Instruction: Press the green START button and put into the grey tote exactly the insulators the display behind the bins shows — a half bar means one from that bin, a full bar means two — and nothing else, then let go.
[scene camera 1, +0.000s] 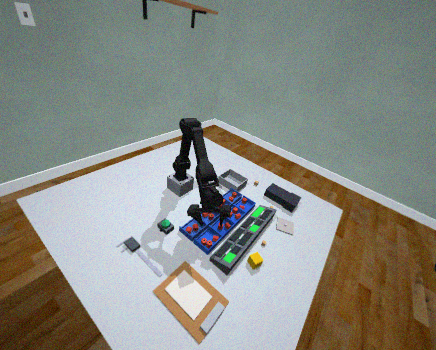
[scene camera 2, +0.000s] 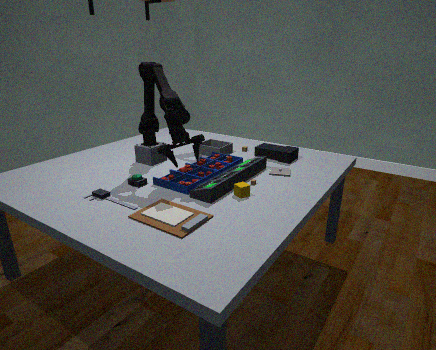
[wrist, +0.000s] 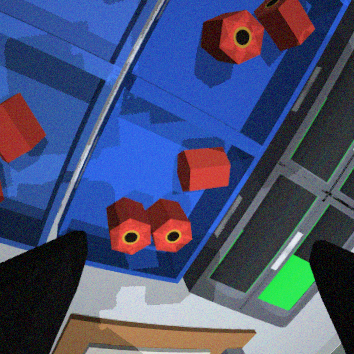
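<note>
The black gripper (scene camera 1: 212, 223) (scene camera 2: 187, 164) (wrist: 200, 240) is open and empty above the near end of the blue bins (scene camera 1: 200, 246) (scene camera 2: 170, 186) (wrist: 130, 160). Below it, one bin holds a red insulator (wrist: 203, 170) on its side and two more side by side, an insulator (wrist: 131, 235) and an insulator (wrist: 172, 235), with dark holes showing. The display (scene camera 1: 242, 242) (scene camera 2: 230, 180) (wrist: 262, 230) shows green bars, one bar (scene camera 1: 229, 257) (wrist: 289, 282) at its near end. The green button (scene camera 1: 166, 223) (scene camera 2: 137, 177) stands left of the bins. No insulator can be made out in the grey tote (scene camera 1: 240, 188) (scene camera 2: 220, 151).
A clipboard (scene camera 1: 160, 292) (scene camera 2: 160, 225) (wrist: 160, 325) lies at the front. A yellow cube (scene camera 1: 255, 260) (scene camera 2: 242, 189) and a flat plate (scene camera 1: 285, 226) (scene camera 2: 280, 172) lie beyond the display. A black box (scene camera 1: 282, 196) (scene camera 2: 276, 152) is farther back. A caliper (scene camera 1: 132, 244) (scene camera 2: 101, 193) lies at left.
</note>
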